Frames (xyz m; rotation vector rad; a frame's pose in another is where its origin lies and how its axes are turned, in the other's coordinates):
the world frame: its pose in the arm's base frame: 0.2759 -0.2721 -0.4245 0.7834 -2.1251 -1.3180
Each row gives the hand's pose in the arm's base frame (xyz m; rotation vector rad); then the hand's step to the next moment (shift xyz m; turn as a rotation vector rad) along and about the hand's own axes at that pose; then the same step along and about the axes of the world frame.
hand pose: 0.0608 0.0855 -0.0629 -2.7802 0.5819 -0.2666
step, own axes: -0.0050 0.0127 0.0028 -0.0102 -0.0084 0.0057
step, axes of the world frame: 0.0109 -0.0079 0.0035 -0.0062 0.0021 0.0128
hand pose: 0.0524 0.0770 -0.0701 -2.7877 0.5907 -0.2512
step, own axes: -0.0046 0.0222 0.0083 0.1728 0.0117 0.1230
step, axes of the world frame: 0.0165 -0.0173 0.0036 -0.1000 -0.1474 -0.1157
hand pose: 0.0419 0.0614 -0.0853 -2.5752 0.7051 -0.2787
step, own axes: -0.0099 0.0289 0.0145 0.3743 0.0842 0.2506
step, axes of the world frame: 0.0163 -0.0256 0.0149 -0.1613 -0.3444 -0.2557
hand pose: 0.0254 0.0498 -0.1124 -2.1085 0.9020 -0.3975
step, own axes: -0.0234 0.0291 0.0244 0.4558 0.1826 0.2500
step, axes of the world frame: -0.0052 -0.0244 0.0370 -0.1069 -0.4532 -0.2945
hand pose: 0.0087 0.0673 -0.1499 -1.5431 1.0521 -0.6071
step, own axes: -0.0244 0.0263 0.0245 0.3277 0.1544 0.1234
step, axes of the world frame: -0.0278 -0.0130 0.0307 -0.0208 -0.3322 -0.1888
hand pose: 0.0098 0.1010 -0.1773 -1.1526 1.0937 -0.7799
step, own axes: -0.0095 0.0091 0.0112 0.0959 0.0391 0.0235
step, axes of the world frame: -0.0160 -0.0016 0.0063 0.0066 -0.0919 -0.0528
